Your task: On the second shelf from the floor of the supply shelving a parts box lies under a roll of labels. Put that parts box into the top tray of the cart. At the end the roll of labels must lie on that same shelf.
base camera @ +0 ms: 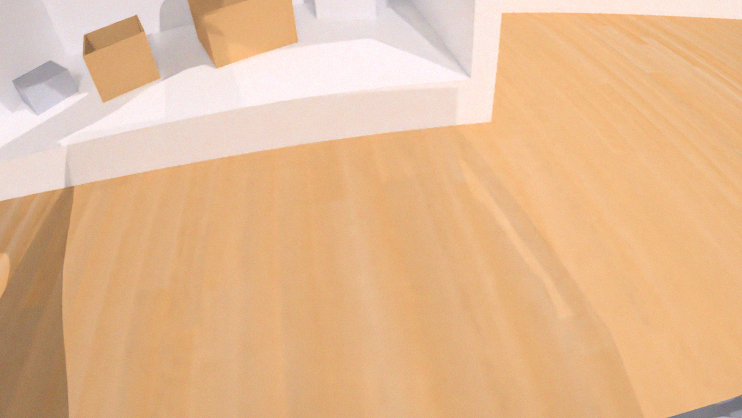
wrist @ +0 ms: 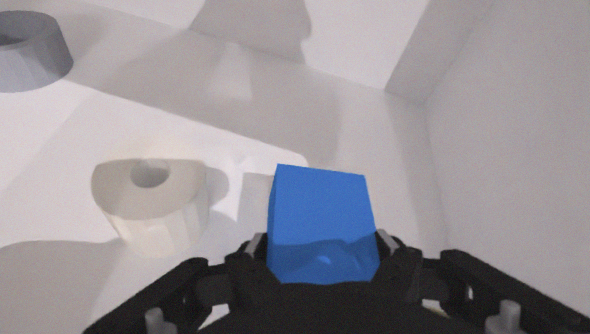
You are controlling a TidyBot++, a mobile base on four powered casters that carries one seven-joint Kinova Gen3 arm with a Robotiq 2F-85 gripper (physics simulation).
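Frame: origin at the arm's base, x right, y ahead, z up, level; millimetres.
Where they show: gripper, between the fingertips: [wrist: 319, 245].
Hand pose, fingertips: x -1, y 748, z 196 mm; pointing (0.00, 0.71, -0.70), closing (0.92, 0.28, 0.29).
Things, the pixels of their top centre, and the offset from my fingertips. "pt": a spot on its surface instead. Level surfaces: height alone.
- parts box, centre of its top: [wrist: 328, 231] dx -1, dy -2, dz +24 mm
- white shelf board, height of its surface: dz -58 mm
- grey ring-shaped thing, centre of its top: [wrist: 5, 29] dx -383, dy +99, dz -10 mm
- small grey box, centre of its top: [base camera: 38, 75] dx -619, dy +35, dz -466 mm
- white box, a spot on its surface: [base camera: 345, 7] pt dx -17, dy +170, dz -491 mm
The parts box [wrist: 322, 210] is a blue block in the wrist view. My gripper [wrist: 319, 245] is shut on it, with one finger on each side. The box seems to be raised a little above the shelf; its underside is hidden. The roll of labels [wrist: 162, 227], cream with a round hole, stands on the white shelf board [wrist: 165, 131] to the left of the box, apart from it. The supply shelving [base camera: 270, 122] shows its lowest level in the base camera view. The cart and its top tray do not show in either view.
A grey ring-shaped thing [wrist: 42, 65] stands further left on the shelf. The shelving's side wall [wrist: 515, 150] rises to the right of my gripper. Two cardboard boxes [base camera: 124, 72] [base camera: 254, 36], a small grey box [base camera: 46, 88] and a white box [base camera: 345, 7] stand on the lowest level.
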